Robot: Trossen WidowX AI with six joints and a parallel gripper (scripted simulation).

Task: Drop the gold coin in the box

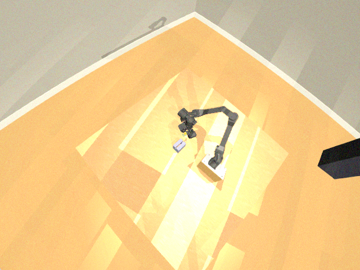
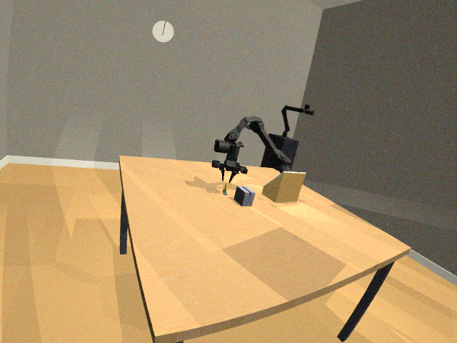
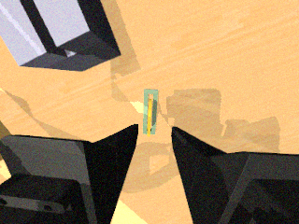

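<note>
Right now the thin gold coin is 30 mm below my gripper tip and 10 mm behind it.
</note>
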